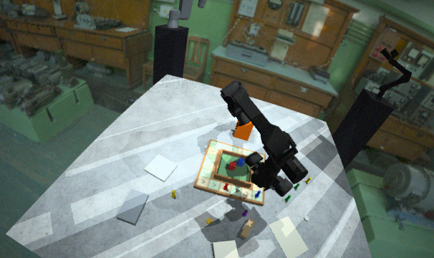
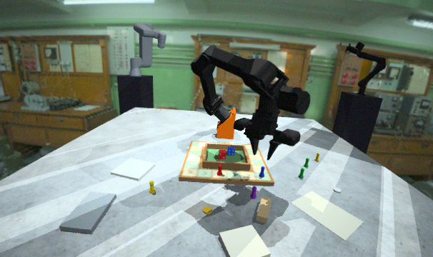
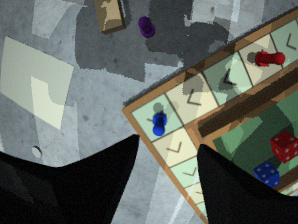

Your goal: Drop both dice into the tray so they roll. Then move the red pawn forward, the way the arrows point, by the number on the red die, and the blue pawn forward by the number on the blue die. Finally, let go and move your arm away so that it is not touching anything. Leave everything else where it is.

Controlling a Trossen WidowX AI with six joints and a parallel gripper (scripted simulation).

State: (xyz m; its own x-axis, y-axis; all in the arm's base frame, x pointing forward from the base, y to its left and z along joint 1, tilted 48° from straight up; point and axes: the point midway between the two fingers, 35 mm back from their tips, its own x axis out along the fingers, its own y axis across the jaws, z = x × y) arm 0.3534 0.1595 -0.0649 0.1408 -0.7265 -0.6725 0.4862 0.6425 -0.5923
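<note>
The blue pawn lies 1 cm to the left of my gripper tip and 5 cm below it. Round my gripper tip: wooden block (15 cm ahead, 1 cm to the left, 7 cm below); purple pawn (9 cm ahead, 1 cm to the right, 6 cm below); red pawn (2 cm ahead, 12 cm to the right, 5 cm below).
</note>
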